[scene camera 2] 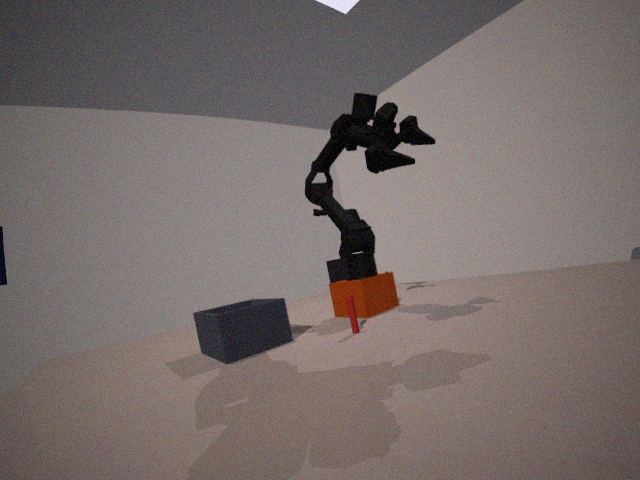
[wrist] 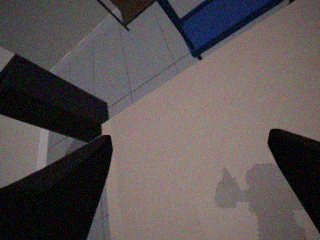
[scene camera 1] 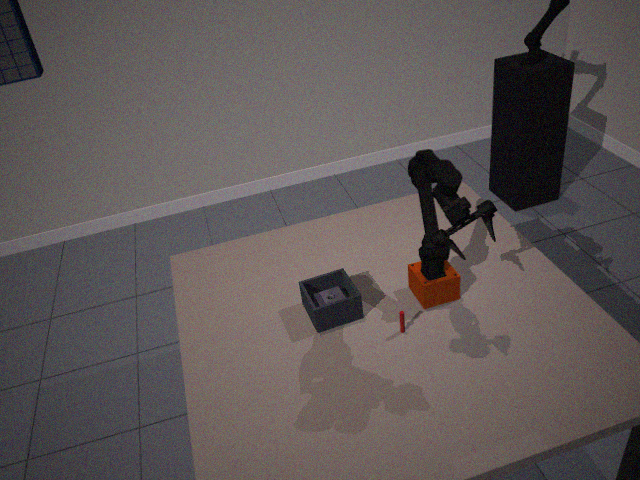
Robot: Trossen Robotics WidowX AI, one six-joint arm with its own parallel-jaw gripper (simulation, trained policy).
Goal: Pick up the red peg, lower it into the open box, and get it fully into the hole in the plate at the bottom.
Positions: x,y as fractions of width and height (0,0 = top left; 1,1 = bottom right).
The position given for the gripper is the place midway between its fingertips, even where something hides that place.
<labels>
gripper: scene camera 2 0.66,0.32; wrist 0.60,0.58; scene camera 1 0.75,0.52
</labels>
